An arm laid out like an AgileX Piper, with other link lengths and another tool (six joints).
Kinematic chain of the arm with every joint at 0, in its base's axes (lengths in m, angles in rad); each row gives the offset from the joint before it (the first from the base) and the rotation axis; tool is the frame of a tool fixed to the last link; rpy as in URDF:
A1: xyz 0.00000 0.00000 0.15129 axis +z
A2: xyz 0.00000 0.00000 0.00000 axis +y
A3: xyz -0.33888 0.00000 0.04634 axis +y
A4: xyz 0.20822 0.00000 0.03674 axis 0.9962 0 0.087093
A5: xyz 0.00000 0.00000 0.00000 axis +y
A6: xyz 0.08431 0.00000 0.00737 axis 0.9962 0 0.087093
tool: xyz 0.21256 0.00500 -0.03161 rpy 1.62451 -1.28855 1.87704
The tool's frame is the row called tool.
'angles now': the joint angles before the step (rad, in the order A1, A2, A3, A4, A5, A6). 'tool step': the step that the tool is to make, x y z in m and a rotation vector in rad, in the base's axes. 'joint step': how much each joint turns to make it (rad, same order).
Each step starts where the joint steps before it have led.
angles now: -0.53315, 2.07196, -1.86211, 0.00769, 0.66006, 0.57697
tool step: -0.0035, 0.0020, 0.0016, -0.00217, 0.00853, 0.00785
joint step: -0.00002, -0.00849, 0.00276, 0.00177, 0.01203, -0.01128
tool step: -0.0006, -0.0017, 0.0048, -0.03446, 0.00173, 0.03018
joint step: -0.00007, -0.00893, 0.00367, 0.00008, -0.01052, -0.04312
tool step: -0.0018, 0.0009, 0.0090, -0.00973, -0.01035, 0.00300
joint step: 0.00009, -0.01852, 0.00468, -0.00011, 0.00001, -0.00418
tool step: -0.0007, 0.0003, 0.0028, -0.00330, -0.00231, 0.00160
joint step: -0.00002, -0.00553, 0.00029, 0.00003, 0.00159, -0.00234
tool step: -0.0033, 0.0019, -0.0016, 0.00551, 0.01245, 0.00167
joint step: 0.00005, -0.00218, -0.00028, -0.00006, 0.01599, -0.00212
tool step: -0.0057, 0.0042, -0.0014, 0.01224, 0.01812, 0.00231
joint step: -0.00002, -0.00645, 0.00051, 0.00369, 0.02779, -0.00333
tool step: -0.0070, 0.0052, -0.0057, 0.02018, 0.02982, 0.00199
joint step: 0.00010, 0.00013, -0.00233, 0.00374, 0.03816, -0.00225
